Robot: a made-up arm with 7 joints.
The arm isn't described. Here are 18 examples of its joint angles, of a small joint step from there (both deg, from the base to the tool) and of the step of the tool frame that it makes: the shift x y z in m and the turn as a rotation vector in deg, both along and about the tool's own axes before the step.
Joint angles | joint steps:
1: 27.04 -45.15 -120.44 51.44 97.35 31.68 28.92 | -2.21 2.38 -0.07 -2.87 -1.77 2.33 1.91
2: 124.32 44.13 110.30 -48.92 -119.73 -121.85 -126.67 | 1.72 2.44 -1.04 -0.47 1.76 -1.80 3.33
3: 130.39 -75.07 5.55 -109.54 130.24 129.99 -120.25 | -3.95 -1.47 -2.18 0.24 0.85 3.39 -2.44
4: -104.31 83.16 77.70 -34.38 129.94 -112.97 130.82 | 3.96 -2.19 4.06 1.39 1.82 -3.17 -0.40
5: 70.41 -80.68 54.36 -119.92 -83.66 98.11 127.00 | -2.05 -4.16 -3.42 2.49 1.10 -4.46 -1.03
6: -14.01 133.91 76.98 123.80 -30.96 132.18 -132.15 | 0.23 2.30 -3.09 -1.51 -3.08 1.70 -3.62
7: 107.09 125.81 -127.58 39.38 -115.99 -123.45 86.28 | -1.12 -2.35 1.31 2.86 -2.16 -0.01 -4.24
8: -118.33 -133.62 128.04 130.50 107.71 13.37 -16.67 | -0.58 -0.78 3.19 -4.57 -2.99 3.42 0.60
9: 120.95 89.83 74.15 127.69 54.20 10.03 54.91 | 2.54 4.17 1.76 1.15 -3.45 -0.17 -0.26
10: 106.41 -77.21 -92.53 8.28 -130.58 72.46 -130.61 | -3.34 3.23 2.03 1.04 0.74 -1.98 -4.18
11: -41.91 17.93 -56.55 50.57 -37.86 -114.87 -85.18 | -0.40 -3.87 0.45 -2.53 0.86 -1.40 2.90
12: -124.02 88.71 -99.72 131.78 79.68 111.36 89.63 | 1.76 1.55 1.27 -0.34 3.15 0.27 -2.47
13: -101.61 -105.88 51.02 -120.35 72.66 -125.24 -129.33 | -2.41 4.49 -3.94 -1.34 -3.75 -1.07 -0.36
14: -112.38 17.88 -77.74 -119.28 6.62 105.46 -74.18 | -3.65 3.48 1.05 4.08 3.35 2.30 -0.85
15: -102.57 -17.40 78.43 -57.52 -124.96 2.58 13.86 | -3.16 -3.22 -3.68 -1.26 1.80 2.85 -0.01
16: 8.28 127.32 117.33 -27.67 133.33 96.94 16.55 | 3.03 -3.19 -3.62 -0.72 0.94 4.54 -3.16
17: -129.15 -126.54 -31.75 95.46 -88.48 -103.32 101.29 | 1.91 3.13 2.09 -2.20 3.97 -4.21 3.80
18: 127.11 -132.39 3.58 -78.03 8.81 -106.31 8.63 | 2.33 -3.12 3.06 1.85 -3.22 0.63 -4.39
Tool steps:
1: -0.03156 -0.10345 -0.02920 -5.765 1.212 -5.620
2: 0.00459 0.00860 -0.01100 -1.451 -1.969 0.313
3: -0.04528 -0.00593 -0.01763 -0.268 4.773 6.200
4: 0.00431 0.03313 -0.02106 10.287 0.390 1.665
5: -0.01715 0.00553 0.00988 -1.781 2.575 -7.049
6: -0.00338 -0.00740 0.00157 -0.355 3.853 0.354
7: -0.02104 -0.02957 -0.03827 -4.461 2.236 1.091
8: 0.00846 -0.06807 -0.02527 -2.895 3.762 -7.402
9: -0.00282 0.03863 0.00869 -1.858 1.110 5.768
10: -0.02902 0.04089 0.01651 -5.448 4.703 -2.716
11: 0.01161 0.02410 -0.01094 -6.257 -3.570 -3.420
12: -0.01457 -0.03653 -0.02261 -2.551 3.177 -1.254
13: -0.01566 -0.02901 0.00089 -5.929 2.100 2.490
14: -0.09441 -0.04518 0.01608 4.333 -2.919 7.784
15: 0.01047 0.03720 0.00906 6.019 -0.739 0.732
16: -0.04018 -0.02407 0.00455 -2.566 1.703 1.100
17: 0.00406 0.02288 0.00811 3.642 -3.688 2.998
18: -0.00958 0.00215 0.00176 3.724 1.667 0.482
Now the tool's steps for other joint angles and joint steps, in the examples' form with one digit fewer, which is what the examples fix.
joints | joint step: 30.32 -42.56 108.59 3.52 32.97 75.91 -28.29 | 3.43 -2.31 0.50 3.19 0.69 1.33 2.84
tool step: -0.0201 -0.0490 0.0316 3.68 -6.71 -1.59
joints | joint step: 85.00 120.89 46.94 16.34 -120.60 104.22 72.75 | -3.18 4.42 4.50 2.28 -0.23 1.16 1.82
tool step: -0.0155 -0.0395 -0.0229 -3.13 -0.89 -8.47
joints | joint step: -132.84 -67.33 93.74 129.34 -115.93 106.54 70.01 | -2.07 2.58 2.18 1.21 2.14 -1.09 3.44
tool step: -0.0289 0.0022 -0.0123 0.36 1.08 -2.21
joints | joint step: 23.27 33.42 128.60 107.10 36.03 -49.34 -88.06 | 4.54 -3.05 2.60 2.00 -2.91 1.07 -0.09
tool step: -0.0169 0.0171 0.0324 2.59 9.93 -1.16
